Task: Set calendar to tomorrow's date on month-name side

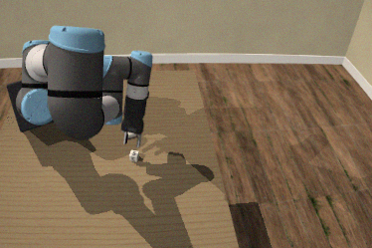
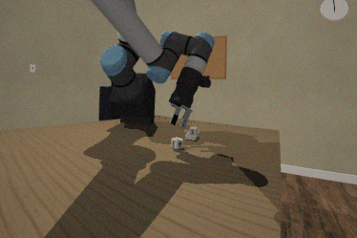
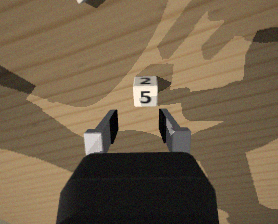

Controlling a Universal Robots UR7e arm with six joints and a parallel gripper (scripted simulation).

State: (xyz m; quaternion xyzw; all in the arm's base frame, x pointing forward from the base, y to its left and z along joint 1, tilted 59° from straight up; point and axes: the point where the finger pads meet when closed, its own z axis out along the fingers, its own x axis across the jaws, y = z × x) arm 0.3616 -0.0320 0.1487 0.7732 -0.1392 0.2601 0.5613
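My gripper is now 7 cm above the white digit cube and 1 cm to the left of it. From my hand the other things lie so: white tray: 14 cm to the left, 8 cm below.
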